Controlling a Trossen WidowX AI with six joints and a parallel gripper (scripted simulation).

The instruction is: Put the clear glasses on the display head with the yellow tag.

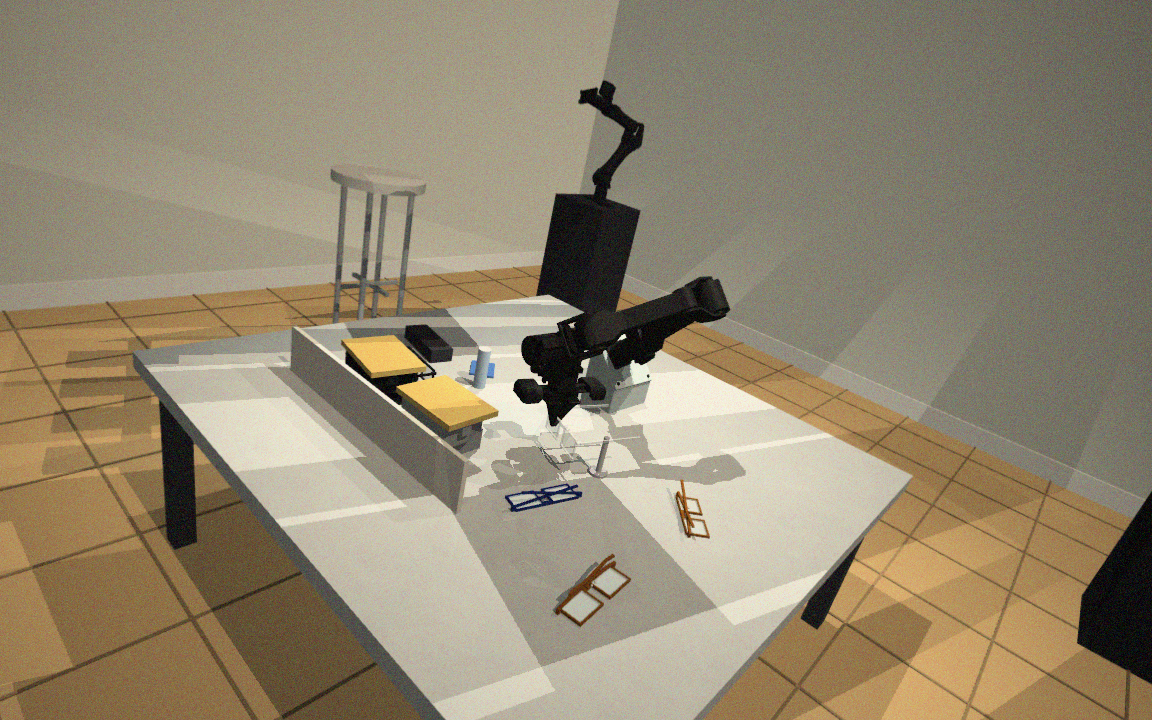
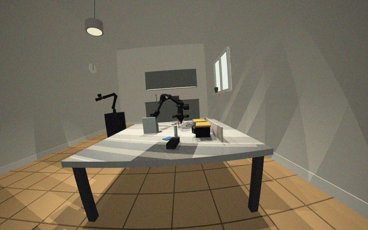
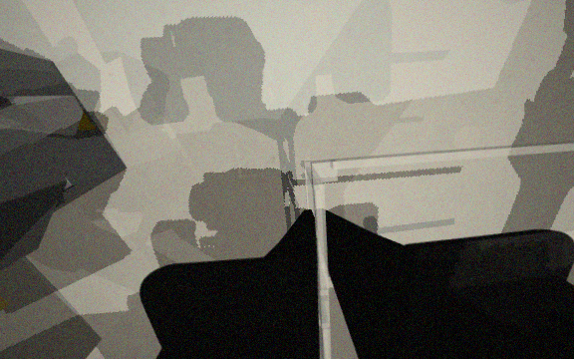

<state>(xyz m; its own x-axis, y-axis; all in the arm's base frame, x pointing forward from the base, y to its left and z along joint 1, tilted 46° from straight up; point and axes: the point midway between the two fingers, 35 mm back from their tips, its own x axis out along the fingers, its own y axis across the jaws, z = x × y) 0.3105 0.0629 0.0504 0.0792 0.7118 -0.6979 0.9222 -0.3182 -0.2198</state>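
The grey post is 3 cm behind my gripper tip, 12 cm to the left of it and 4 cm below it. The rest, counted from my gripper tip: grey wall panel 28 cm ahead, 24 cm to the right; blue card 13 cm behind, 35 cm to the right, 6 cm below; head 15 cm ahead, 34 cm to the right.
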